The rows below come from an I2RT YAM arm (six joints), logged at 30 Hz.
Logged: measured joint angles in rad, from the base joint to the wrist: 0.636 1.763 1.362 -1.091 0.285 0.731; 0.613 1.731 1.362 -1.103 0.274 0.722; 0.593 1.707 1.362 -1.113 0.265 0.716; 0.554 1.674 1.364 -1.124 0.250 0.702; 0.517 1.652 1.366 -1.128 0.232 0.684; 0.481 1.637 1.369 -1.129 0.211 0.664; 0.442 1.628 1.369 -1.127 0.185 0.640; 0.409 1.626 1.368 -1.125 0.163 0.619; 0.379 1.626 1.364 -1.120 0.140 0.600; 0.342 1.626 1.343 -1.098 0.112 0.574; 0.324 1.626 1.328 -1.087 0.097 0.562; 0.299 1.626 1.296 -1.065 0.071 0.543; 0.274 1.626 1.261 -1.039 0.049 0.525; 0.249 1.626 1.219 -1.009 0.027 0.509; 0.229 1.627 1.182 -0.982 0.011 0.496; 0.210 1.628 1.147 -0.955 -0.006 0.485; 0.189 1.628 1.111 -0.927 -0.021 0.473
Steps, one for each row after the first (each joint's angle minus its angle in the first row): -0.023 -0.032 0.000 -0.012 -0.011 -0.009; -0.043 -0.056 0.000 -0.022 -0.020 -0.015; -0.082 -0.089 0.002 -0.033 -0.035 -0.029; -0.119 -0.111 0.004 -0.037 -0.053 -0.047; -0.155 -0.126 0.007 -0.038 -0.074 -0.067; -0.194 -0.135 0.007 -0.036 -0.100 -0.091; -0.227 -0.137 0.006 -0.034 -0.122 -0.112; -0.257 -0.137 0.002 -0.029 -0.145 -0.131; -0.294 -0.137 -0.019 -0.007 -0.173 -0.157; -0.312 -0.137 -0.034 0.004 -0.188 -0.169; -0.337 -0.137 -0.066 0.026 -0.214 -0.188; -0.362 -0.137 -0.101 0.052 -0.236 -0.206; -0.387 -0.137 -0.143 0.082 -0.258 -0.222; -0.407 -0.136 -0.180 0.109 -0.274 -0.235; -0.426 -0.135 -0.215 0.136 -0.291 -0.246; -0.447 -0.135 -0.251 0.164 -0.306 -0.258
